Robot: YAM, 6 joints.
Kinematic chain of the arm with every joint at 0, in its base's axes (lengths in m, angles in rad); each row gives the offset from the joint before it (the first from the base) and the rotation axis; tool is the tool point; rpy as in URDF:
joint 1: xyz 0 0 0.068 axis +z
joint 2: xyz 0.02 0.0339 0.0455 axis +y
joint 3: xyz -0.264 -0.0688 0 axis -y
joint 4: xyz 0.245 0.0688 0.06 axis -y
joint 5: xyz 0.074 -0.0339 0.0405 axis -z
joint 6: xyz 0.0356 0 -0.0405 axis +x
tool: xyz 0 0 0 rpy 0 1.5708 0
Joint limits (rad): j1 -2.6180..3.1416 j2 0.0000..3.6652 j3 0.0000..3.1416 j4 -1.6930..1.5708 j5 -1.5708..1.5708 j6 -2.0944..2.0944
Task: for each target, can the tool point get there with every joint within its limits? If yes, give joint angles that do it. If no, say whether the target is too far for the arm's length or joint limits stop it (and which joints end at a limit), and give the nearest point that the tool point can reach.
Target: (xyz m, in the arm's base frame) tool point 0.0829 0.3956 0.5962
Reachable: yes | joints 1.4169 2.2334 2.8145 0.4870 0.6390 -1.1531
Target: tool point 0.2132 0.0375 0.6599
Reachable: yes | joints 0.0543 1.6750 2.6849 -0.5421 -0.8126 0.9874
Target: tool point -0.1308 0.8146 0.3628
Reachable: no: too far | nearest point -0.0980 0.6100 0.2986 | short by 0.217 m
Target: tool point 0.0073 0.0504 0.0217
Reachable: yes | joints -1.7042 3.2716 0.2972 -0.5637 -0.0142 0.2531
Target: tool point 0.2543 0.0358 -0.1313
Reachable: yes | joints 0.0312 2.7391 0.9241 0.1760 -0.8989 0.9980
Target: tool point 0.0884 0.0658 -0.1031
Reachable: yes | joints 0.9501 2.9348 0.7318 -0.4834 1.2335 -0.8743
